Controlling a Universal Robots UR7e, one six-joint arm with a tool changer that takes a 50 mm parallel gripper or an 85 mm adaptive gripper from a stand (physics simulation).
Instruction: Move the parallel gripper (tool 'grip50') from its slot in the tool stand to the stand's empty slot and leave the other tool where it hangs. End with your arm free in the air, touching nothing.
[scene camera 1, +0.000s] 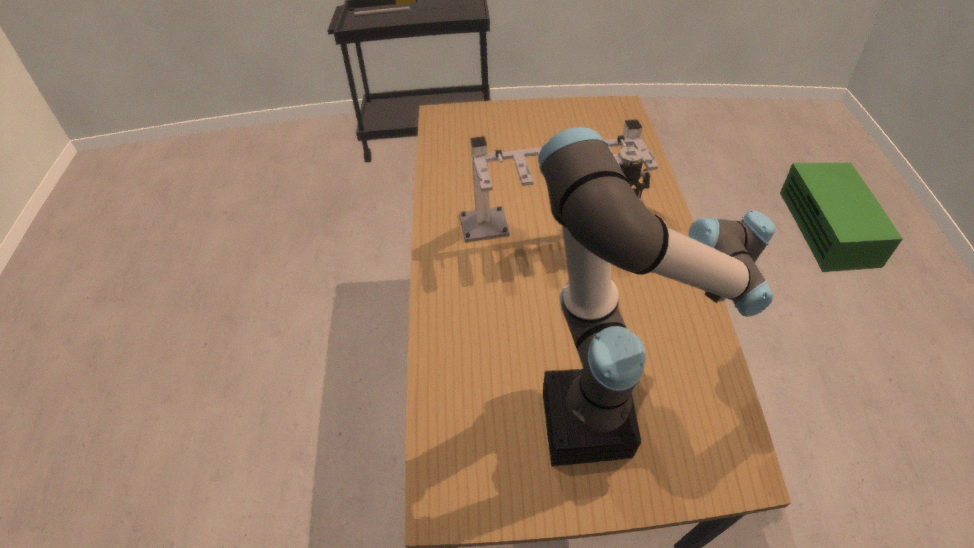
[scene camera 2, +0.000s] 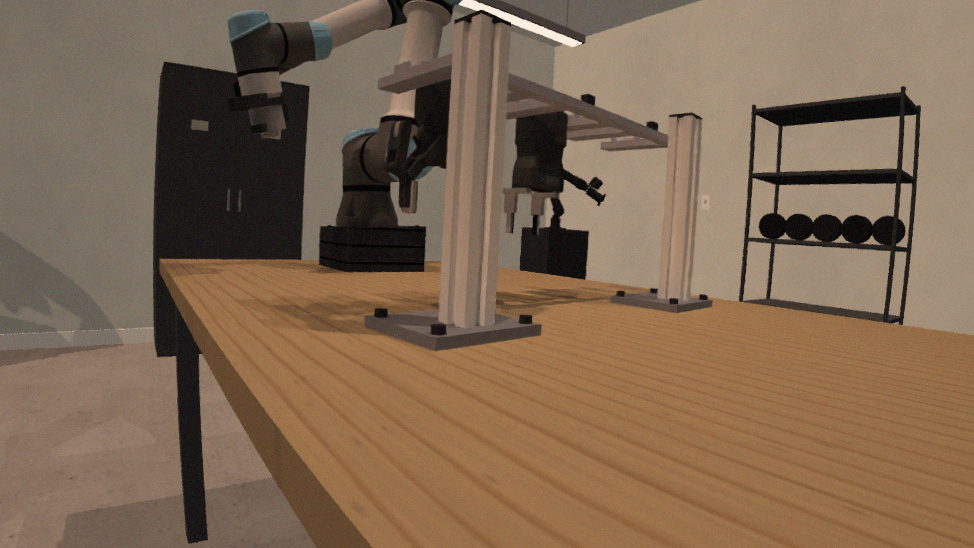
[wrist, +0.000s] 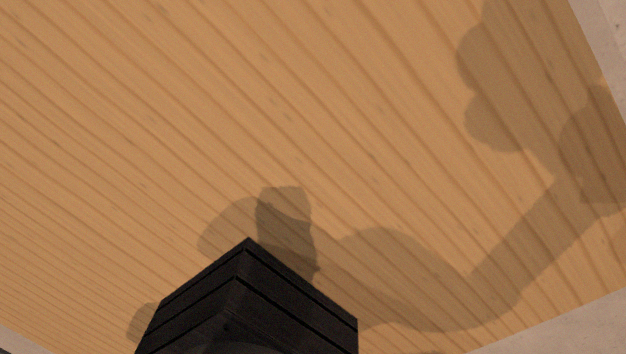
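Seen in the pictures: arm's base, origin of its link: (scene camera 1: 598, 402) (scene camera 2: 367, 226).
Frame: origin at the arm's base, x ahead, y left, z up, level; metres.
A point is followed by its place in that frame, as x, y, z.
Observation:
The tool stand (scene camera 1: 482, 197) @[0.655, 0.332, 0.008] (scene camera 2: 475, 177) @[0.811, -0.119, 0.051] has two posts and a crossbar with forked slots. The parallel gripper (scene camera 2: 540, 156) hangs in the middle slot, its pale fingers pointing down and apart; in scene camera 1 the arm hides it. The adaptive gripper (scene camera 1: 631, 166) (scene camera 2: 432, 126) hangs in the slot by the right post as scene camera 1 sees it. The slot at the left end is empty, between its pale fork arms (scene camera 1: 524, 170) @[0.587, 0.204, 0.178] (scene camera 2: 633, 145) @[0.581, 0.303, 0.168]. My arm's bare tool end (scene camera 2: 262, 122) is high in the air, away from the stand, with no gripper on it.
The arm's dark base block (scene camera 1: 591, 443) @[-0.103, 0.016, 0.001] (scene camera 2: 372, 248) @[0.096, -0.011, -0.050] (wrist: 300, 300) @[0.015, -0.083, -0.070] stands on the wooden table (scene camera 1: 469, 340) @[0.218, 0.328, -0.104] (scene camera 2: 613, 408) @[1.015, -0.118, -0.104] (wrist: 250, 125) @[0.209, -0.162, -0.104]. My elbow (scene camera 1: 599, 197) @[-0.003, 0.076, 0.633] shows over the stand in scene camera 1. A green box (scene camera 1: 844, 204) stands on the floor; a dark cart (scene camera 1: 412, 27) stands behind the table.

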